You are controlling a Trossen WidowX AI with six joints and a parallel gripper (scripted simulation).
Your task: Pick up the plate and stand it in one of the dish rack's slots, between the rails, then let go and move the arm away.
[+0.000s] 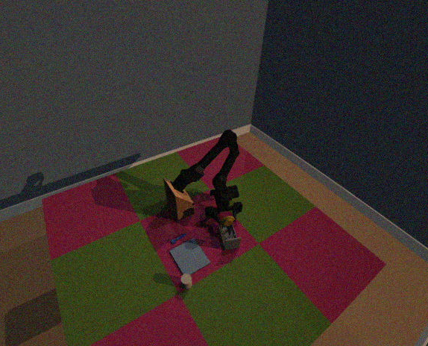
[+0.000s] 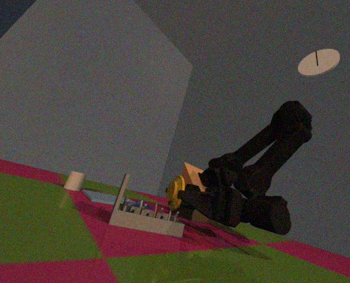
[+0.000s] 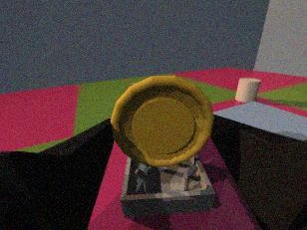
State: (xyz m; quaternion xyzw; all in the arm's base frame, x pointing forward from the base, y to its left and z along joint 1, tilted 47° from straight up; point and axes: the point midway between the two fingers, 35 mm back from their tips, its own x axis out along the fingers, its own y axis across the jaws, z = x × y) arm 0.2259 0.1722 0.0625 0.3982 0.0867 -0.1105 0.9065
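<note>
My gripper tip is 3 cm short of the dish rack, 1 cm to the left of it and 5 cm above it. Round my gripper tip: blue spoon (7 cm behind, 24 cm to the right, 7 cm below); then yellow plate (1 cm behind); then pale blue mat (4 cm ahead, 22 cm to the right, 7 cm below).
</note>
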